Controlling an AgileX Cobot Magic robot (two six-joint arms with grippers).
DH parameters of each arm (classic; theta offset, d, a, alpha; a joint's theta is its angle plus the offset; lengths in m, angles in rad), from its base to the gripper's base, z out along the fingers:
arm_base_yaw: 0 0.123 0 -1.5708
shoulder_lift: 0.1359 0 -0.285 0
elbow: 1.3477 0 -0.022 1.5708
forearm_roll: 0 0.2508 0 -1.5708
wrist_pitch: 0 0 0.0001 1.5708
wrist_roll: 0 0.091 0 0
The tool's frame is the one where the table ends.
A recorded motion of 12 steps. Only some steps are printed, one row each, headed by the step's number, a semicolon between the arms.
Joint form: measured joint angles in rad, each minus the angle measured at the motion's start. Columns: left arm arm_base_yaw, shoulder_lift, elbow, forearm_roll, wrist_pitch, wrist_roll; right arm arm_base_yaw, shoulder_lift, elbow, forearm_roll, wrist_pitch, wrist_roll.
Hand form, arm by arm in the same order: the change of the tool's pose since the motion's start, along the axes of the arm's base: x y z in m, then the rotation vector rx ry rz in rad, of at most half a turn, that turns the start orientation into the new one. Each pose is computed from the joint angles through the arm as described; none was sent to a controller.
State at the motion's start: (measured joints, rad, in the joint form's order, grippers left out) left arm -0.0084 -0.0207 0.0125 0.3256 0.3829 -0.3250; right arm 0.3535 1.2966 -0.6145 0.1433 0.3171 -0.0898
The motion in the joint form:
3: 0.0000 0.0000 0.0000 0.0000 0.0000 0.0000; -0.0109 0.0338 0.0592 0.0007 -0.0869 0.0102
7: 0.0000 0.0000 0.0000 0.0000 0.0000 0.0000; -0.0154 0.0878 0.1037 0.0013 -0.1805 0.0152
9: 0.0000 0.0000 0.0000 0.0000 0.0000 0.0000; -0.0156 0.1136 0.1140 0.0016 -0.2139 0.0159
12: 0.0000 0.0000 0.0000 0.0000 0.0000 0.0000; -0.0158 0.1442 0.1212 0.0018 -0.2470 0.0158
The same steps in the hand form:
3: 0.0000 0.0000 0.0000 0.0000 0.0000 0.0000; -0.0017 -0.0045 -0.0192 -0.0031 0.0067 -0.0293
7: 0.0000 0.0000 0.0000 0.0000 0.0000 0.0000; -0.0010 -0.0066 -0.0380 -0.0104 0.0104 -0.0482
9: 0.0000 0.0000 0.0000 0.0000 0.0000 0.0000; 0.0002 -0.0067 -0.0448 -0.0141 0.0123 -0.0525
12: 0.0000 0.0000 0.0000 0.0000 0.0000 0.0000; 0.0021 -0.0065 -0.0519 -0.0191 0.0158 -0.0560

